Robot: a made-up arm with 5 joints. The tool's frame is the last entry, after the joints.
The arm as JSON. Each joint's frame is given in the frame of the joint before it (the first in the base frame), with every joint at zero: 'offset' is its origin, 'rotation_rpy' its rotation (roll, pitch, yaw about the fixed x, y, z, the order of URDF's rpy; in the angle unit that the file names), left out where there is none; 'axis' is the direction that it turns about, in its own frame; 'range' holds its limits. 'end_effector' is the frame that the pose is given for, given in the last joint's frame.
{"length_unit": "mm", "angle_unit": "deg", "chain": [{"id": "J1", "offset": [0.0, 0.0, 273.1], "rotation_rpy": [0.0, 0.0, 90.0], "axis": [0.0, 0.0, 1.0], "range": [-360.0, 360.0]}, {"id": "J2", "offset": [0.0, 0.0, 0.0], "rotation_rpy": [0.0, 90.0, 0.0], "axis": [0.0, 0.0, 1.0], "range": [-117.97, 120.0]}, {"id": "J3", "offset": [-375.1, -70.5, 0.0], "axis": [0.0, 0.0, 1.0], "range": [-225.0, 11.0]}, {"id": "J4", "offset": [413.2, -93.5, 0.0], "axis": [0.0, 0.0, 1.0], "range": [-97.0, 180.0]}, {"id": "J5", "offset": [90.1, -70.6, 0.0], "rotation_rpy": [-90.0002, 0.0, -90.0], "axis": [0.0, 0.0, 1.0], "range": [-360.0, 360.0]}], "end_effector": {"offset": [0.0, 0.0, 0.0]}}
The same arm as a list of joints. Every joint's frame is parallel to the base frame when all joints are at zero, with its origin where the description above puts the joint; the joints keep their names.
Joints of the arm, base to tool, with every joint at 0 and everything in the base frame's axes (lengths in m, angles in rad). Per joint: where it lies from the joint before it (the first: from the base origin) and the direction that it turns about. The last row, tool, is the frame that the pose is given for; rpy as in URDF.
J1: axis 0 0 1 origin 0 0 0.2731
J2: axis 0 1 0 origin 0 0 0
J3: axis 0 1 0 origin 0.0705 0 0.3751
J4: axis 0 1 0 origin 0.0935 0 -0.4132
J5: axis 0 0 -1 origin 0.0706 0 -0.0901
tool: origin 0 0 0 rpy 3.1416 0 0
Joint limits (rad, base to tool): -6.2832..6.2832 -2.059..2.0944 -3.927..0.192 -1.693..3.1416 -6.2832..6.2832

